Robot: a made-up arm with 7 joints.
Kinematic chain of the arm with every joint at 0, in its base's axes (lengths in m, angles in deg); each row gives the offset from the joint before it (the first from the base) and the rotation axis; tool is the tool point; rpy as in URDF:
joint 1: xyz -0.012 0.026 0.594 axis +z
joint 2: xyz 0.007 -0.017 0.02 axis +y
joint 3: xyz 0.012 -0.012 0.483 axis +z
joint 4: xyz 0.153 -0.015 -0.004 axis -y
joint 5: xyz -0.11 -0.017 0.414 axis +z
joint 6: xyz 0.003 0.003 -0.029 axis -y
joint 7: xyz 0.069 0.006 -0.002 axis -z
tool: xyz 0 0.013 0.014 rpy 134.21 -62.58 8.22
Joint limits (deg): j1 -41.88..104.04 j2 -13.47..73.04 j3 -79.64..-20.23 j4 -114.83..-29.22 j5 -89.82..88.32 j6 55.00..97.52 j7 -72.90..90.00
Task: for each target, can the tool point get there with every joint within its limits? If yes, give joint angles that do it. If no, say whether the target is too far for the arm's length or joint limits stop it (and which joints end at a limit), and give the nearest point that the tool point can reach.
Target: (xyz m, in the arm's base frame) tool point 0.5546 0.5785 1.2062
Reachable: yes | joints 69.69 38.15 -58.13 -38.31 -36.48 87.10 24.37
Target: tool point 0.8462 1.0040 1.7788
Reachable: no: too far | nearest point 0.4812 0.5881 1.2805 | short by 0.745 m
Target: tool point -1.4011 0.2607 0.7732
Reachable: no: too far | nearest point -0.4762 -0.4321 1.0342 | short by 1.185 m
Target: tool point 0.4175 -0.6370 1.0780
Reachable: yes | joints -17.08 26.39 -53.44 -74.61 -47.19 70.64 25.40
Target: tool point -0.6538 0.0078 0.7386
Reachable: no: joint limits stop it (at a limit: joint 1, joint 2, joint 3, joint 4, joint 5, joint 6) | nearest point -0.4541 -0.4268 0.9860 | short by 0.538 m
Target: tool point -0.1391 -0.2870 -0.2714
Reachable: no: joint limits stop it (at a limit: joint 1, joint 2, joint 3, joint 4, joint 6) | nearest point 0.1910 -0.5047 0.1755 | short by 0.597 m
